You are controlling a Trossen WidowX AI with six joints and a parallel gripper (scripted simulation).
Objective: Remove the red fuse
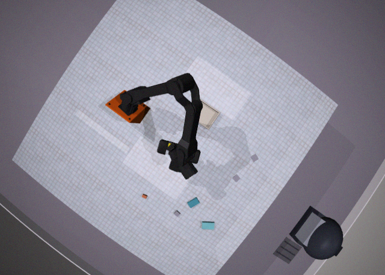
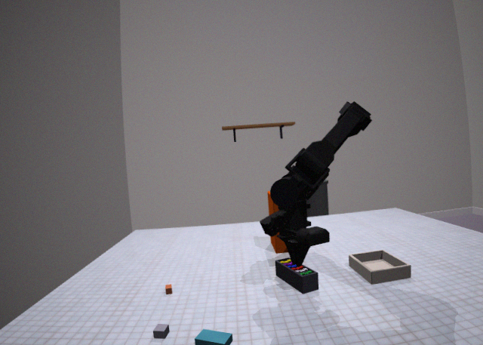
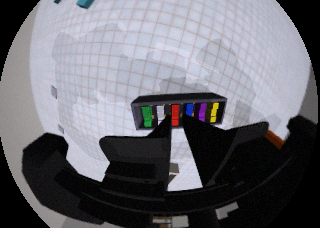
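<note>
Now: the red fuse 2 cm below my gripper tip. From my gripper tip the other things lie so: beige tray: 21 cm to the left, 4 cm below, 3 cm behind; then grey cube: 27 cm to the right, 20 cm ahead, 4 cm below.
</note>
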